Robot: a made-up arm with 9 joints. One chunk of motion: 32 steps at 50 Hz.
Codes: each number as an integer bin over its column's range. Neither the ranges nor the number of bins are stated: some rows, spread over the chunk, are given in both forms.
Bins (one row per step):
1: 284 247 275 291 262 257 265 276 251
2: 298 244 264 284 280 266 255 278 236
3: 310 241 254 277 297 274 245 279 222
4: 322 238 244 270 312 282 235 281 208
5: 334 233 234 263 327 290 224 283 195
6: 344 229 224 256 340 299 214 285 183
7: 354 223 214 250 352 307 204 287 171
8: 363 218 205 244 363 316 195 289 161
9: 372 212 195 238 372 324 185 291 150
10: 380 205 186 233 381 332 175 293 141
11: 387 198 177 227 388 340 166 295 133
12: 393 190 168 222 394 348 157 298 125
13: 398 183 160 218 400 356 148 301 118
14: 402 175 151 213 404 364 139 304 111
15: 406 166 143 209 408 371 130 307 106
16: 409 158 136 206 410 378 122 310 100
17: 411 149 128 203 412 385 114 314 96
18: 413 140 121 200 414 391 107 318 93
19: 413 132 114 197 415 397 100 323 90
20: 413 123 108 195 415 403 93 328 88
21: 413 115 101 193 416 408 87 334 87
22: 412 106 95 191 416 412 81 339 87
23: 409 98 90 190 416 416 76 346 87
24: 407 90 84 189 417 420 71 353 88
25: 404 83 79 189 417 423 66 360 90
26: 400 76 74 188 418 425 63 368 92
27: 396 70 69 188 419 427 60 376 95
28: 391 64 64 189 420 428 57 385 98
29: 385 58 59 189 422 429 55 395 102
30: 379 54 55 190 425 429 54 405 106
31: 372 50 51 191 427 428 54 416 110
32: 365 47 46 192 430 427 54 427 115
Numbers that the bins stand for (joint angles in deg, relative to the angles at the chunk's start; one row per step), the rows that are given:
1: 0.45 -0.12 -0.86 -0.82 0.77 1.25 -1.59 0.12 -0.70
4: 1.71 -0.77 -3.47 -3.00 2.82 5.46 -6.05 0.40 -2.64
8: 3.08 -2.22 -6.75 -5.69 4.92 11.18 -12.00 0.84 -4.75
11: 3.87 -3.66 -9.11 -7.46 5.95 15.22 -16.31 1.16 -6.01
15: 4.51 -5.98 -11.97 -9.32 6.77 20.44 -21.67 1.82 -7.23
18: 4.74 -7.86 -13.82 -10.26 7.01 23.80 -25.09 2.42 -7.81
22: 4.71 -10.32 -16.01 -11.19 7.10 27.34 -28.95 3.58 -8.08
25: 4.44 -11.99 -17.35 -11.40 7.14 29.19 -31.18 4.73 -7.95
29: 3.81 -13.80 -19.04 -11.40 7.34 30.20 -32.82 6.64 -7.41
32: 3.14 -14.60 -20.13 -11.09 7.67 29.86 -32.97 8.40 -6.82
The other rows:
2: 0.91 -0.33 -1.78 -1.54 1.51 2.77 -3.07 0.23 -1.38
3: 1.31 -0.55 -2.63 -2.27 2.21 4.11 -4.56 0.29 -2.01
5: 2.11 -1.13 -4.31 -3.72 3.44 6.81 -7.68 0.51 -3.22
6: 2.44 -1.42 -5.15 -4.45 3.97 8.32 -9.17 0.62 -3.76
7: 2.78 -1.85 -5.99 -5.07 4.47 9.67 -10.66 0.73 -4.30
9: 3.38 -2.65 -7.59 -6.32 5.29 12.53 -13.49 0.95 -5.25
10: 3.64 -3.16 -8.35 -6.83 5.66 13.87 -14.97 1.05 -5.65
12: 4.07 -4.24 -9.86 -7.97 6.19 16.57 -17.65 1.33 -6.37
13: 4.24 -4.75 -10.54 -8.39 6.44 17.91 -18.99 1.49 -6.69
14: 4.37 -5.33 -11.29 -8.91 6.60 19.26 -20.33 1.66 -7.00
16: 4.61 -6.56 -12.56 -9.63 6.85 21.62 -22.86 1.99 -7.50
17: 4.67 -7.21 -13.23 -9.95 6.93 22.79 -24.05 2.21 -7.68
19: 4.74 -8.44 -14.41 -10.57 7.05 24.81 -26.13 2.70 -7.95
20: 4.74 -9.09 -14.91 -10.77 7.05 25.82 -27.17 2.97 -8.04
21: 4.74 -9.67 -15.50 -10.98 7.10 26.67 -28.06 3.30 -8.08
23: 4.61 -10.90 -16.43 -11.29 7.10 28.01 -29.70 3.96 -8.08
24: 4.54 -11.48 -16.93 -11.40 7.14 28.68 -30.44 4.34 -8.04
26: 4.31 -12.50 -17.77 -11.50 7.18 29.53 -31.63 5.16 -7.86
27: 4.17 -12.93 -18.19 -11.50 7.22 29.86 -32.08 5.60 -7.72
28: 4.01 -13.37 -18.61 -11.40 7.26 30.03 -32.52 6.10 -7.59
30: 3.61 -14.09 -19.37 -11.29 7.47 30.20 -32.97 7.19 -7.23
31: 3.38 -14.38 -19.71 -11.19 7.55 30.03 -32.97 7.79 -7.05

